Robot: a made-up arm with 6 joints.
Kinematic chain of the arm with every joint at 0, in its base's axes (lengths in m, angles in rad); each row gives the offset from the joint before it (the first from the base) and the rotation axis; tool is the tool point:
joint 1: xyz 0 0 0.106 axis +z
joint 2: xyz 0 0.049 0 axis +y
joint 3: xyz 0 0 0.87 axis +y
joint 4: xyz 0 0 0.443 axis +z
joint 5: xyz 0 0 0 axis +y
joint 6: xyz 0 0 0.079 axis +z
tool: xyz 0 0 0
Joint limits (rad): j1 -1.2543..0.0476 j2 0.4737..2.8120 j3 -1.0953..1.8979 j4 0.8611..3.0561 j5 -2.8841..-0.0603 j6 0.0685..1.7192
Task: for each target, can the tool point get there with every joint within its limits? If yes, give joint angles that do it. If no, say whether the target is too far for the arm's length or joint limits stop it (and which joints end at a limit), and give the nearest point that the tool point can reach.
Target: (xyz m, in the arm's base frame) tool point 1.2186 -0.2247 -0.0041
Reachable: yes | joints -0.2019 1.6583 -0.0675 2.3926 -2.6636 0.6095
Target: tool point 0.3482 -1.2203 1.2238
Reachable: no: too far | nearest point 0.3521 -0.9815 1.0248 | short by 0.311 m
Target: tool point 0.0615 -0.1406 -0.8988
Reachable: yes | joints -1.1114 2.6009 1.3368 1.9282 -2.2788 1.4661
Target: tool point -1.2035 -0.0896 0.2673
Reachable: no: joint limits stop it (at a limit: joint 1, joint 2, joint 3, joint 4) | nearest point -0.2207 0.0339 -0.6642 | short by 1.360 m
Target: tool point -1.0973 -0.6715 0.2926
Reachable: no: joint limits stop it (at a limit: joint 1, joint 3) | nearest point 0.1902 -0.6610 0.5384 | short by 1.311 m
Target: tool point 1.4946 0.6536 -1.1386
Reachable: no: too far | nearest point 1.0745 0.0998 -0.7744 | short by 0.785 m
